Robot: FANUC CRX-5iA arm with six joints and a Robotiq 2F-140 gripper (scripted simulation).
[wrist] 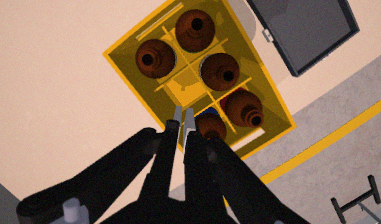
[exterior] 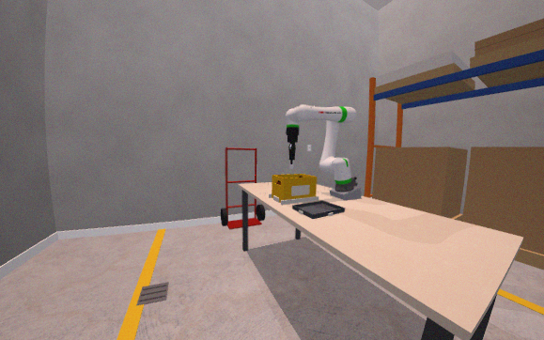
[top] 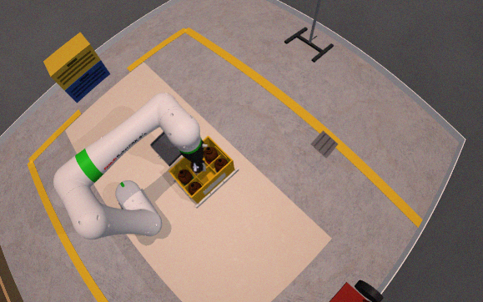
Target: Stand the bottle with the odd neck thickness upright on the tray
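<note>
My hand is 170 mm above the yellow crate, 40 mm to the right of it and 10 mm short of it. From my hand the other things lie so: dark tray 330 mm to the left, 240 mm below, 50 mm ahead; brown bottle 170 mm below, 80 mm to the left, 10 mm ahead.
</note>
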